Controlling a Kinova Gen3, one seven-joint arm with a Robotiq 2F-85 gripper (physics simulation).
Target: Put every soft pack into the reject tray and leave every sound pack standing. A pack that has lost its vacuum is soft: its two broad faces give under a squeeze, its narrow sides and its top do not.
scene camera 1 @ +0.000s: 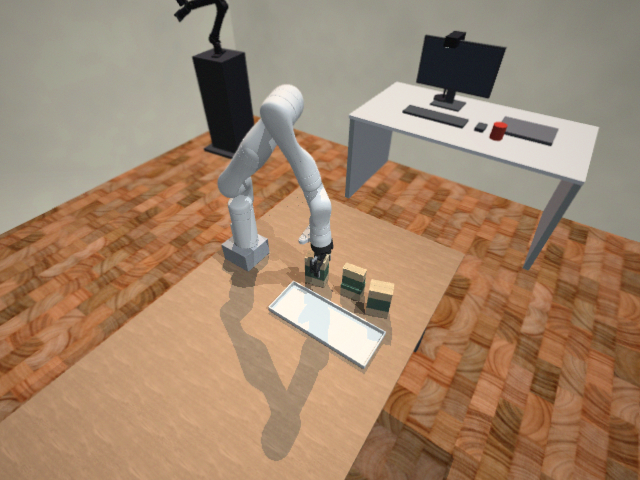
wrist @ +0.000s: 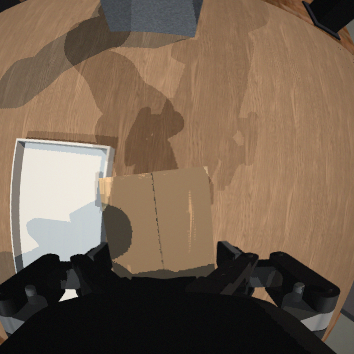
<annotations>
white reject tray: scene camera 1; wrist
same spot on white reject tray: (wrist: 58, 210) = (scene camera 1: 301, 306)
</annotations>
